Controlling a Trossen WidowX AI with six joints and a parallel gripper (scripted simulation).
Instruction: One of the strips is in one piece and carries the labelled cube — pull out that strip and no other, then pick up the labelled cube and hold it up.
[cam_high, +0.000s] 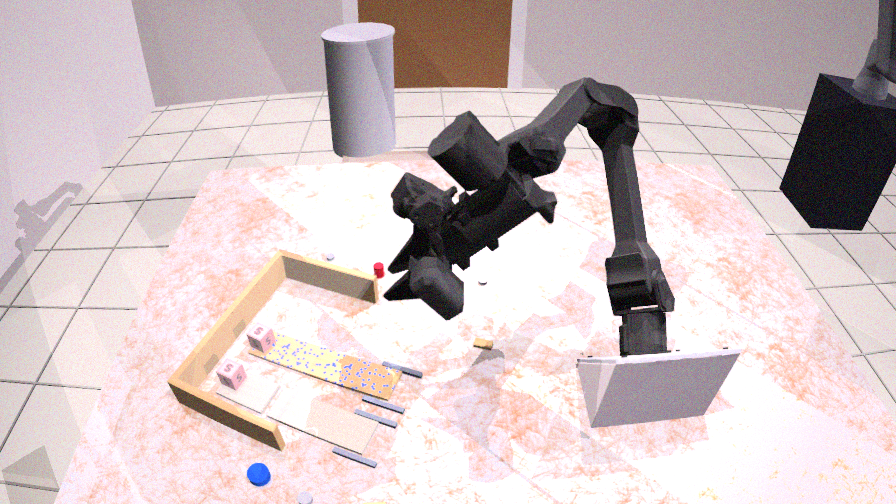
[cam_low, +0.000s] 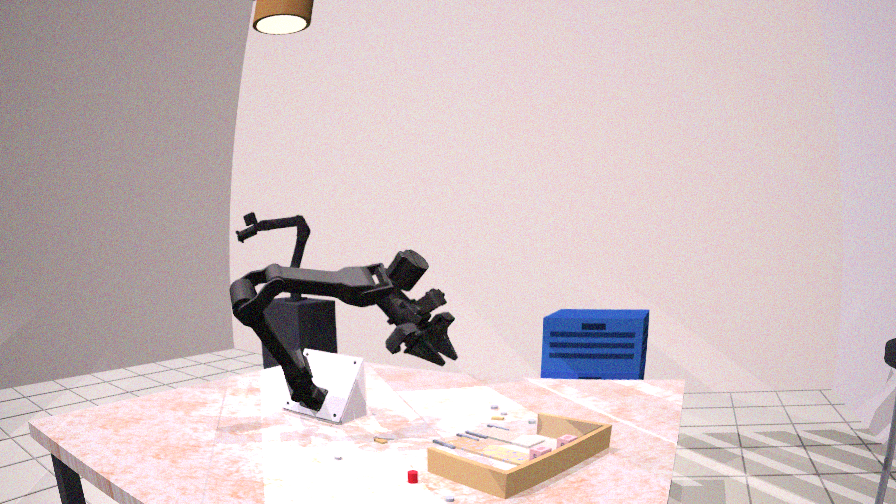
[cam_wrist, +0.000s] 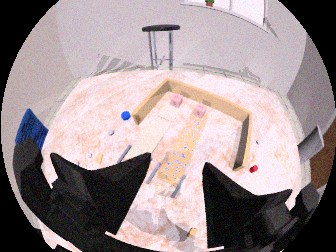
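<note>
My gripper tip is 10 cm short of the beige strip, 8 cm to the right of it and 18 cm above it. Also, from my gripper tip: blue disc 17 cm ahead, 18 cm to the left, 18 cm below; red cylinder 5 cm ahead, 23 cm to the right, 17 cm below; tan chip 13 cm behind, 7 cm to the right, 18 cm below.
</note>
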